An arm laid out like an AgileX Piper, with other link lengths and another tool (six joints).
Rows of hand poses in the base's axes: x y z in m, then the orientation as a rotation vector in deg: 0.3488 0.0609 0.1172 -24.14 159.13 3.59; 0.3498 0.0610 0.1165 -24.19 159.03 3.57; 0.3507 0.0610 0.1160 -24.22 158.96 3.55; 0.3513 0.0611 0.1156 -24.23 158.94 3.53; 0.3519 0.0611 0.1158 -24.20 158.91 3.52; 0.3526 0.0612 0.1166 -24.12 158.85 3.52; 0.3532 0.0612 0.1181 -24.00 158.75 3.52; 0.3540 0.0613 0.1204 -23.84 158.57 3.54; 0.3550 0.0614 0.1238 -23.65 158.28 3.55; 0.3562 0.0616 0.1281 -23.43 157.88 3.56; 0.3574 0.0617 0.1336 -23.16 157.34 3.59; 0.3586 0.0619 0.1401 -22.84 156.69 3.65; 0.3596 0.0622 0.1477 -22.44 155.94 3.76; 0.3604 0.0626 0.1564 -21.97 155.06 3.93; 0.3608 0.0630 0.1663 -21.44 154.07 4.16; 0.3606 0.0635 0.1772 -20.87 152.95 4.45; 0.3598 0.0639 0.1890 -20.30 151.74 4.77
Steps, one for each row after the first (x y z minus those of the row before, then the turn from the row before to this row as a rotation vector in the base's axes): 0.0010 0.0001 -0.0007 -0.01 -0.09 0.04; 0.0009 0.0000 -0.0005 -0.01 -0.07 0.02; 0.0006 0.0001 -0.0004 -0.01 -0.02 0.01; 0.0006 0.0000 0.0002 0.00 -0.03 -0.02; 0.0007 0.0001 0.0008 0.02 -0.07 -0.05; 0.0006 0.0000 0.0015 0.03 -0.11 -0.07; 0.0008 0.0001 0.0023 0.06 -0.19 -0.09; 0.0010 0.0001 0.0034 0.08 -0.30 -0.11; 0.0012 0.0002 0.0043 0.10 -0.42 -0.12; 0.0012 0.0001 0.0055 0.14 -0.56 -0.14; 0.0012 0.0002 0.0065 0.18 -0.67 -0.16; 0.0010 0.0003 0.0076 0.24 -0.77 -0.20; 0.0008 0.0004 0.0087 0.31 -0.89 -0.23; 0.0004 0.0004 0.0099 0.38 -1.00 -0.26; -0.0002 0.0005 0.0109 0.45 -1.12 -0.27; -0.0008 0.0004 0.0118 0.48 -1.20 -0.26
